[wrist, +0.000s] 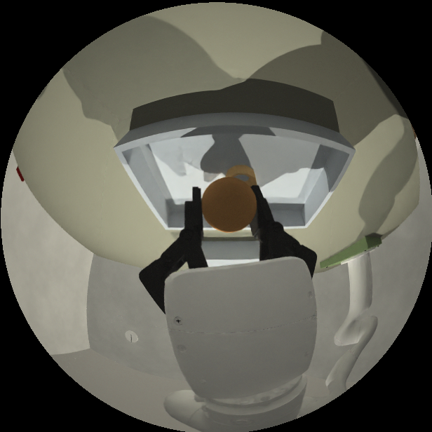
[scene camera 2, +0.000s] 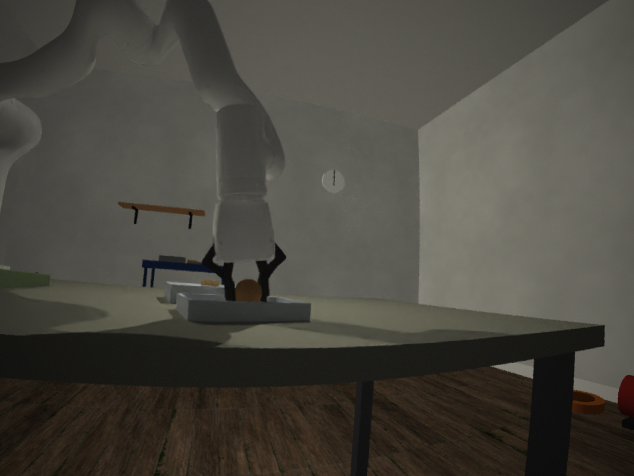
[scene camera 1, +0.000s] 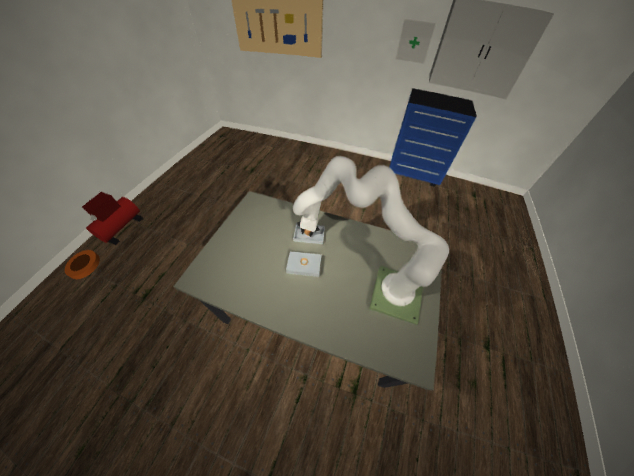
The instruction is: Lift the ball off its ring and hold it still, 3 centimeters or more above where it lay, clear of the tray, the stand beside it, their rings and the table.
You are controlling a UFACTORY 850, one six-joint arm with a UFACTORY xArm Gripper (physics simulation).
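The orange ball (scene camera 1: 307, 232) (scene camera 2: 248, 291) (wrist: 229, 204) is between the two black fingers of my gripper (scene camera 1: 308, 234) (scene camera 2: 248, 296) (wrist: 224, 195), which is shut on it. The wrist view shows a finger on each side of the ball. The ball is low over the grey tray (scene camera 1: 309, 241) (scene camera 2: 250, 311) (wrist: 235, 122). Its ring (wrist: 242, 170) shows on the tray floor, partly behind the ball, with some of its hole visible. The tray's wall hides the ball's underside in scene camera 2, so the small height over the ring is hard to tell.
The pale stand (scene camera 1: 302, 272) (scene camera 2: 176, 293) with an orange ring (scene camera 1: 300, 261) (scene camera 2: 209, 282) is beside the tray on the table (scene camera 1: 245, 276) (scene camera 2: 409, 327). The green base plate (scene camera 1: 394, 309) carries the arm at the table's other end.
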